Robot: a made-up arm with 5 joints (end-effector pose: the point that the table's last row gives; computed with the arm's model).
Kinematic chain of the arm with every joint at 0, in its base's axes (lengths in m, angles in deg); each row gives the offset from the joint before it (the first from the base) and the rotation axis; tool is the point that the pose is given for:
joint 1: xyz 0 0 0.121 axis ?
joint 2: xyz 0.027 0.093 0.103 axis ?
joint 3: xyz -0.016 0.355 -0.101 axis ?
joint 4: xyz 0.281 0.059 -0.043 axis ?
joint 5: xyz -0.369 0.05 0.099 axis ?
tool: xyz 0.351 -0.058 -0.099
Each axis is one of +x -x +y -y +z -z.
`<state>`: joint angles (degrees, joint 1 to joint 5).
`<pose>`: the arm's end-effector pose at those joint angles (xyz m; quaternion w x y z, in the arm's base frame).
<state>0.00 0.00 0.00 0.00 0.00</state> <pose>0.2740 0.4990 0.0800 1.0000 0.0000 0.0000 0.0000</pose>
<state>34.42 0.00 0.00 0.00 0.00</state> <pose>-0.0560 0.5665 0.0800 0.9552 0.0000 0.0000 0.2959</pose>
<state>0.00 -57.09 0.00 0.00 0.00</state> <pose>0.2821 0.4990 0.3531 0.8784 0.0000 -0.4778 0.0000</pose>
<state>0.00 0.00 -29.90 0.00 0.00</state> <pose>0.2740 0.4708 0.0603 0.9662 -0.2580 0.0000 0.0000</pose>
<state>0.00 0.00 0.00 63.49 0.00</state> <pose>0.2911 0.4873 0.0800 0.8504 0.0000 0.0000 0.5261</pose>
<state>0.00 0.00 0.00 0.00 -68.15</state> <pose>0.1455 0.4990 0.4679 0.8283 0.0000 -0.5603 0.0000</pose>
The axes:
joint 1: +z
joint 2: +y
joint 3: +x
joint 4: +z
joint 5: +y

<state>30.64 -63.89 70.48 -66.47 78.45</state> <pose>-0.5338 0.7042 0.3975 0.5324 0.4531 0.5391 0.4697</pose>
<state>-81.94 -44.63 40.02 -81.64 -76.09</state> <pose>0.3845 0.1046 0.6285 0.0214 0.2702 0.4374 0.8575</pose>
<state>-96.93 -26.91 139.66 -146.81 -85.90</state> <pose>-0.0314 -0.5675 0.1889 0.2189 0.3580 0.2228 -0.8799</pose>
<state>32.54 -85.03 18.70 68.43 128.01</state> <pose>0.4047 0.2204 0.2151 0.7691 -0.6072 0.0456 0.1943</pose>
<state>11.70 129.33 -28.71 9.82 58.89</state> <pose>-0.3098 0.2525 0.4554 0.1113 0.2512 -0.9405 -0.1999</pose>
